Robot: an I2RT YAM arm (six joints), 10 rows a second.
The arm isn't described. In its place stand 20 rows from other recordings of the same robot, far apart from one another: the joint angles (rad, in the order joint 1, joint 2, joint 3, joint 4, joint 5, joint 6), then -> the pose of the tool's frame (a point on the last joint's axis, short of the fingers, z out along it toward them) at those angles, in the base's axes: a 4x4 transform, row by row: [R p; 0 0 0 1], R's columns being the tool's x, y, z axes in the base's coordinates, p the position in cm.
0.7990 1.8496 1.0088 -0.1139 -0.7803 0.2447 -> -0.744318, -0.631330, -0.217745, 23.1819; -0.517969, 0.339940, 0.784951, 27.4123; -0.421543, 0.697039, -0.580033, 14.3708; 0, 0, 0, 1
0.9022 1.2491 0.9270 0.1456 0.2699 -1.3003 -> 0.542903, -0.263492, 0.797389, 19.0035; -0.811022, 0.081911, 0.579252, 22.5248; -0.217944, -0.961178, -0.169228, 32.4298; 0, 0, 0, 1
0.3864 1.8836 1.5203 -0.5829 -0.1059 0.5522 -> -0.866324, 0.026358, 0.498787, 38.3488; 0.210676, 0.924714, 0.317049, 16.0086; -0.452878, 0.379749, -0.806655, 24.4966; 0, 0, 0, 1
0.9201 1.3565 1.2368 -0.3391 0.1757 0.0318 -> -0.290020, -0.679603, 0.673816, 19.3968; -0.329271, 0.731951, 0.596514, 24.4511; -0.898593, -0.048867, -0.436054, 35.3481; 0, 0, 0, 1
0.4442 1.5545 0.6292 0.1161 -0.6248 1.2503 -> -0.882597, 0.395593, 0.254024, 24.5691; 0.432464, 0.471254, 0.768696, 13.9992; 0.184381, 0.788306, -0.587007, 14.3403; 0, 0, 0, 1
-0.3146 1.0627 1.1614 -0.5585 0.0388 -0.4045 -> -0.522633, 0.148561, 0.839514, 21.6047; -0.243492, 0.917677, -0.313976, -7.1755; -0.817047, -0.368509, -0.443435, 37.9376; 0, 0, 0, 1
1.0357 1.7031 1.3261 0.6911 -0.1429 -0.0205 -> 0.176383, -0.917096, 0.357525, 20.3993; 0.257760, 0.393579, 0.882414, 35.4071; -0.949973, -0.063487, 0.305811, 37.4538; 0, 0, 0, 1
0.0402 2.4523 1.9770 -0.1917 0.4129 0.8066 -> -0.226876, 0.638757, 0.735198, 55.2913; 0.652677, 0.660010, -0.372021, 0.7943; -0.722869, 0.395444, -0.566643, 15.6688; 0, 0, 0, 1
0.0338 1.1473 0.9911 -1.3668 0.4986 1.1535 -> -0.410854, 0.909848, 0.058097, 16.8369; 0.789455, 0.386915, -0.476505, -1.1340; -0.456026, -0.149909, -0.877250, 27.0190; 0, 0, 0, 1
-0.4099 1.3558 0.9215 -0.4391 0.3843 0.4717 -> -0.358023, 0.845273, 0.396652, 25.1393; 0.614872, 0.533131, -0.581123, -12.3785; -0.702675, 0.035835, -0.710608, 24.0744; 0, 0, 0, 1
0.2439 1.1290 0.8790 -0.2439 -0.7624 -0.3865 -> -0.137822, -0.881756, 0.451121, 23.3921; -0.315214, 0.470835, 0.823987, 8.3550; -0.938960, -0.028636, -0.342833, 30.2389; 0, 0, 0, 1
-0.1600 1.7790 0.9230 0.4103 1.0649 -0.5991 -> -0.834394, 0.467274, 0.292305, 35.3212; -0.142142, 0.329966, -0.933230, -8.8545; -0.532524, -0.820230, -0.208902, 18.6760; 0, 0, 0, 1
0.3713 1.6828 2.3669 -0.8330 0.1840 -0.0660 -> -0.125535, -0.196801, 0.972374, 29.0542; -0.118459, 0.976089, 0.182260, 10.6136; -0.984992, -0.092306, -0.145846, 56.1010; 0, 0, 0, 1
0.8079 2.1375 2.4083 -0.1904 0.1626 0.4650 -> -0.220255, -0.562788, 0.796717, 34.3128; 0.409974, 0.687721, 0.599134, 35.0589; -0.885104, 0.458595, 0.079254, 46.8347; 0, 0, 0, 1
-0.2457 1.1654 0.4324 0.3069 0.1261 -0.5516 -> -0.526117, 0.090025, 0.845634, 22.9421; -0.404054, 0.848510, -0.341717, -6.2147; -0.748292, -0.521465, -0.410041, 19.1581; 0, 0, 0, 1
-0.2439 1.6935 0.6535 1.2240 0.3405 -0.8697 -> -0.302864, 0.488019, 0.818603, 32.1069; -0.666863, 0.505120, -0.547857, -9.2151; -0.680857, -0.711822, 0.172459, 21.4280; 0, 0, 0, 1
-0.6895 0.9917 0.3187 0.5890 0.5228 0.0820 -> 0.012072, 0.937228, 0.348509, 14.9929; 0.082025, 0.346432, -0.934482, -14.6654; -0.996557, 0.039868, -0.072694, 21.9862; 0, 0, 0, 1
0.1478 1.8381 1.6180 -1.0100 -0.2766 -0.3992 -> -0.768803, -0.576032, 0.277723, 37.2536; -0.492493, 0.810358, 0.317446, 6.5295; -0.407913, 0.107277, -0.906696, 27.1163; 0, 0, 0, 1
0.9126 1.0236 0.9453 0.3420 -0.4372 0.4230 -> -0.251452, -0.946971, 0.200046, 13.1310; 0.282763, 0.125794, 0.950905, 19.4465; -0.925644, 0.295673, 0.236137, 40.7301; 0, 0, 0, 1
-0.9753 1.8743 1.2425 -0.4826 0.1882 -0.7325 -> -0.949136, 0.302333, 0.087954, 20.7674; 0.229692, 0.855887, -0.463356, -31.8383; -0.215367, -0.419586, -0.881796, 17.1340; 0, 0, 0, 1
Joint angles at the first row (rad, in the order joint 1, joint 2, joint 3, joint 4, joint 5, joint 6):
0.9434, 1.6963, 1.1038, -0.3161, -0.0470, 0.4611
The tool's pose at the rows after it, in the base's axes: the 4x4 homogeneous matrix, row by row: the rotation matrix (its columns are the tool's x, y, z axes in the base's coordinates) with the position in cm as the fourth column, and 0 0 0 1 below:
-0.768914, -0.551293, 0.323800, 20.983; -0.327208, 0.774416, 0.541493, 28.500; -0.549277, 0.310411, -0.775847, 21.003; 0, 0, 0, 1
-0.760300, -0.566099, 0.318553, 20.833; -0.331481, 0.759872, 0.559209, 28.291; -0.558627, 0.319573, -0.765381, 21.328; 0, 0, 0, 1
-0.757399, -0.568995, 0.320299, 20.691; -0.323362, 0.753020, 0.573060, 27.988; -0.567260, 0.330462, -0.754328, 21.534; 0, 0, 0, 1
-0.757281, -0.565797, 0.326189, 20.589; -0.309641, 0.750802, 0.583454, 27.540; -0.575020, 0.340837, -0.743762, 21.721; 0, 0, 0, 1
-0.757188, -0.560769, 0.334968, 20.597; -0.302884, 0.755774, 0.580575, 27.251; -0.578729, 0.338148, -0.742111, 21.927; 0, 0, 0, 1
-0.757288, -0.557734, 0.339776, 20.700; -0.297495, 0.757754, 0.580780, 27.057; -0.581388, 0.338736, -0.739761, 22.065; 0, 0, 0, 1
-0.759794, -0.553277, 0.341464, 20.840; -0.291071, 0.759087, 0.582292, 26.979; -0.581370, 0.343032, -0.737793, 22.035; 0, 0, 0, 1
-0.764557, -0.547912, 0.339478, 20.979; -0.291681, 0.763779, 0.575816, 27.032; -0.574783, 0.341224, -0.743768, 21.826; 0, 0, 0, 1
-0.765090, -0.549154, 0.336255, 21.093; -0.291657, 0.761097, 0.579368, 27.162; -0.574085, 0.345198, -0.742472, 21.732; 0, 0, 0, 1
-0.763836, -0.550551, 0.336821, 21.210; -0.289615, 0.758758, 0.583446, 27.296; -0.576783, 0.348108, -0.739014, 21.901; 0, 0, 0, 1
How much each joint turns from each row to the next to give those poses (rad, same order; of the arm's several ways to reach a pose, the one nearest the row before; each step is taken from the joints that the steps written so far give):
-0.0137, -0.0263, -0.0010, -0.0073, -0.0174, -0.0261
-0.0018, -0.0168, -0.0094, 0.0077, -0.0160, -0.0113
-0.0028, -0.0183, -0.0160, 0.0140, -0.0088, 0.0009
-0.0061, -0.0213, -0.0195, 0.0137, -0.0055, 0.0045
-0.0047, -0.0116, -0.0044, -0.0041, 0.0056, 0.0006
-0.0059, -0.0059, -0.0014, -0.0010, -0.0003, -0.0008
-0.0049, 0.0007, -0.0014, 0.0047, -0.0029, 0.0028
-0.0022, 0.0092, 0.0035, -0.0032, 0.0010, 0.0020
-0.0008, 0.0073, 0.0033, 0.0055, -0.0052, 0.0001
-0.0005, 0.0036, 0.0092, -0.0008, -0.0025, 0.0001

